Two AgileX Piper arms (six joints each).
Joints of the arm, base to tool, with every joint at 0 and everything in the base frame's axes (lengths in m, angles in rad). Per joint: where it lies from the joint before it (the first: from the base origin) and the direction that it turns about. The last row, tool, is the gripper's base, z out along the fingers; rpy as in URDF.
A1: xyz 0 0 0.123 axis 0 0 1
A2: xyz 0 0 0 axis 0 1 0
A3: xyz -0.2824 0 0.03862 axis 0 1 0
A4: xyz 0.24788 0 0.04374 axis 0.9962 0 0.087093
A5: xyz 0 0 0 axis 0 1 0
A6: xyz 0.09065 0 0.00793 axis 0.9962 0 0.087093
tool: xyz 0 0 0 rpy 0 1.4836 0
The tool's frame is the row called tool.
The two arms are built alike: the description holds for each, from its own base.
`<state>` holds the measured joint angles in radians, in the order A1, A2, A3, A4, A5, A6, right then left.
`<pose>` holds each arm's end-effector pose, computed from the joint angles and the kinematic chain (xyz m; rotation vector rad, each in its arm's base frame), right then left.
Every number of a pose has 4 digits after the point. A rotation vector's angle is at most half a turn.
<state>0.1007 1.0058 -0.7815 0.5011 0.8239 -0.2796 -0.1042 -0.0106 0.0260 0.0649 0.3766 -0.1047</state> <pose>0.1819 0.0506 0.3032 -0.1863 2.4502 0.5210 0.0525 -0.0033 0.1713 0.0397 1.8751 -0.0799</pose>
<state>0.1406 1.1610 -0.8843 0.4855 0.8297 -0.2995 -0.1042 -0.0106 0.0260 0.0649 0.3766 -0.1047</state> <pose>0.2159 0.0622 0.3019 -0.2644 2.5063 0.5178 0.0525 -0.0033 0.1713 0.0397 1.8751 -0.0799</pose>
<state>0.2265 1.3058 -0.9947 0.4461 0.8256 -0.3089 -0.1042 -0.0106 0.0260 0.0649 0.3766 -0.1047</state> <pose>0.2463 0.0864 0.2989 -0.4062 2.5364 0.5019 0.0525 -0.0033 0.1713 0.0397 1.8751 -0.0799</pose>
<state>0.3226 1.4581 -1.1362 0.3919 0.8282 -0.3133 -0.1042 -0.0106 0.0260 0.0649 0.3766 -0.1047</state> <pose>0.2774 0.1197 0.2965 -0.5730 2.5389 0.4722 0.0525 -0.0033 0.1713 0.0397 1.8751 -0.0799</pose>
